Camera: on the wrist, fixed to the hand. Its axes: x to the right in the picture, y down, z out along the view.
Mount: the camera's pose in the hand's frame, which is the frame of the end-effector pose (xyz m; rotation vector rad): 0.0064 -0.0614 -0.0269 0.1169 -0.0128 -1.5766
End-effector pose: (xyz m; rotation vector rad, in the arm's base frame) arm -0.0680 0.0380 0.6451 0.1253 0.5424 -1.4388
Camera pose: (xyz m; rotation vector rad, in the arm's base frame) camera -0.1342 0.0339 0.6335 -0.3058 0.5333 -2.9951
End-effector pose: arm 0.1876 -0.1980 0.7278 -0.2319 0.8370 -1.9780
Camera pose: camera 0.1286 -0.1710 0.7460 0.7926 -0.3519 2.5245
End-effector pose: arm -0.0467 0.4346 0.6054 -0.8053 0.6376 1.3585
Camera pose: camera 0.0164 0.4150 0.5925 -0.8495 -0.0541 -0.1187
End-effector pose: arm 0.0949 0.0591 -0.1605 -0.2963 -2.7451 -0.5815
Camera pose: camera 0.0799 -0.0064 -0.1569 -1.8934 2.3422 0.6310
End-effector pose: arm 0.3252 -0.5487 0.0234 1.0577 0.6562 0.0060
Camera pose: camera 0.2985 -0.5564 -0.0379 0.4105 1.3324 -1.4037
